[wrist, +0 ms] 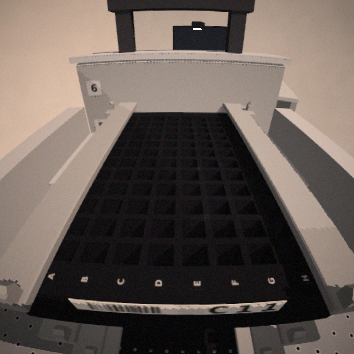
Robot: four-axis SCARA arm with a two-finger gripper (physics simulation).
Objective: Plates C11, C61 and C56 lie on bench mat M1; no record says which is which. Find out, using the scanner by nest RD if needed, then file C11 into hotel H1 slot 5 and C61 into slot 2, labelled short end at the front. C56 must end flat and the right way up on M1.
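Frame: origin at the arm's base, x ahead, y left, z up, level; centimetres.
Where they show: gripper, fingertip midpoint: (178, 123).
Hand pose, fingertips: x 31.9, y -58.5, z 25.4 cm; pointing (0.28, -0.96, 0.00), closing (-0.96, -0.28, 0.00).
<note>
After its pixels a point has its place.
A black gridded plate (172, 190) {x 30.9, y -54.3, z 24.4 cm} lies level in the wrist view, with column letters along its near short end. Its near-end label (175, 306) {x 29.5, y -50.2, z 24.6 cm} has a barcode and reads C11. My gripper (178, 123) {x 31.8, y -58.5, z 25.4 cm} is shut on this plate, one finger along each long side. The plate is between the side walls of the hotel (180, 85) {x 32.9, y -62.4, z 26.6 cm}, and two pale rails (75, 200) {x 33.1, y -51.8, z 25.4 cm} (280, 185) {x 27.1, y -54.4, z 25.4 cm} run above its long edges. A number tag 6 (94, 88) {x 38.6, y -60.8, z 26.5 cm} shows on the hotel's far panel; a lower tag is mostly hidden, so the slot level is unclear. C61, C56 and the scanner do not show.
A dark arch (180, 5) {x 33.2, y -63.3, z 31.4 cm} rises above the hotel's top edge, with a dark box (200, 39) behind it. Grey brackets (60, 332) {x 32.5, y -48.9, z 23.1 cm} (295, 332) {x 26.2, y -50.8, z 23.1 cm} stand below the near end of the plate. A perforated surface (327, 334) {x 12.1, y -58.4, z 1.3 cm} shows at the lower corners. A pale block (287, 95) is at the right.
</note>
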